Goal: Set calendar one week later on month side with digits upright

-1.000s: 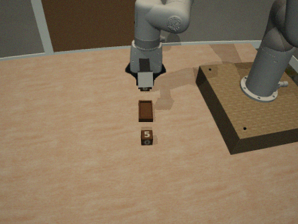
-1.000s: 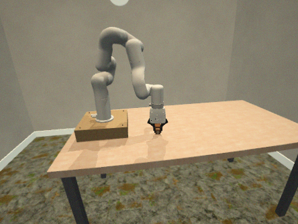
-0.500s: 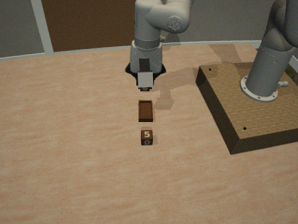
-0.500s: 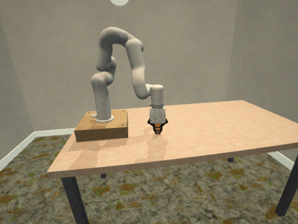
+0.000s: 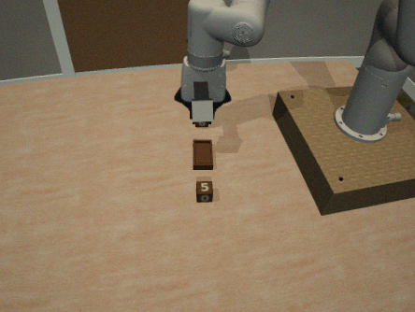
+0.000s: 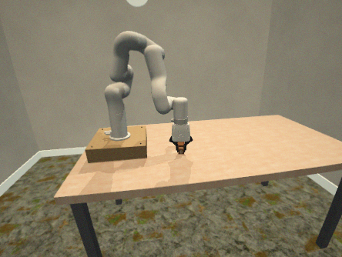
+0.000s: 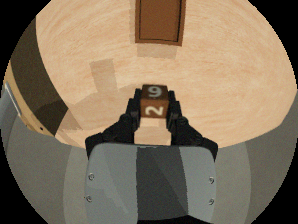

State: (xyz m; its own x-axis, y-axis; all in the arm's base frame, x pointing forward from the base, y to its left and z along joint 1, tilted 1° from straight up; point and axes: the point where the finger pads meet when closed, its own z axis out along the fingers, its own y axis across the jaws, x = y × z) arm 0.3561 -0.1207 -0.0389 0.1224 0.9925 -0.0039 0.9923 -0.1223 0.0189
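Now: hand 10 mm above the cube. Also, from my hand: brown tray 110 mm to the left, 20 mm below, 10 mm ahead.
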